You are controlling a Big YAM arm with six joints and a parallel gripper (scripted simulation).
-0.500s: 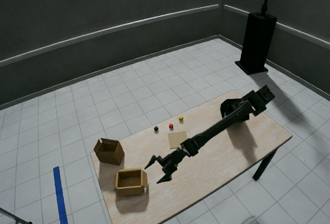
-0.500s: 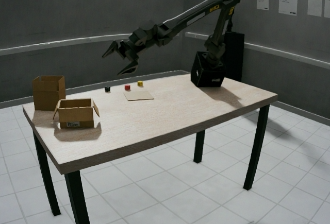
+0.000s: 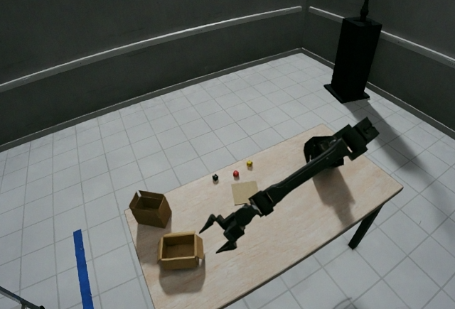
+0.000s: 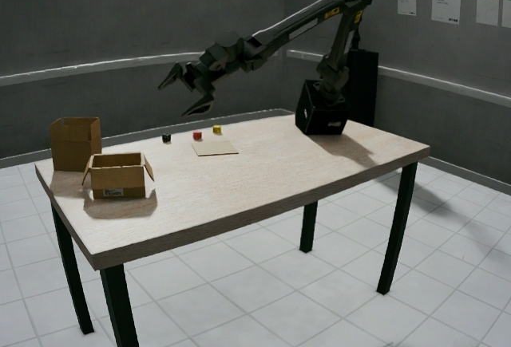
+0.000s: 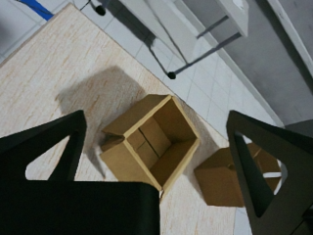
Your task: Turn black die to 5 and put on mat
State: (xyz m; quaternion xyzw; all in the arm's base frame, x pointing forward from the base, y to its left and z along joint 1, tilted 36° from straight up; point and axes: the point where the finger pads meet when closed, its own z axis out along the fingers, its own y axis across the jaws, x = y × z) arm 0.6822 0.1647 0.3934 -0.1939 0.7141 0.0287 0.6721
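Right now my hand is 110 mm past the black die, 500 mm to the left of it and 250 mm above it. The rest, counted from my hand: yellow die: 330 mm behind, 540 mm to the right, 250 mm below; red die: 230 mm behind, 490 mm to the right, 250 mm below; tan mat: 250 mm behind, 360 mm to the right, 260 mm below.
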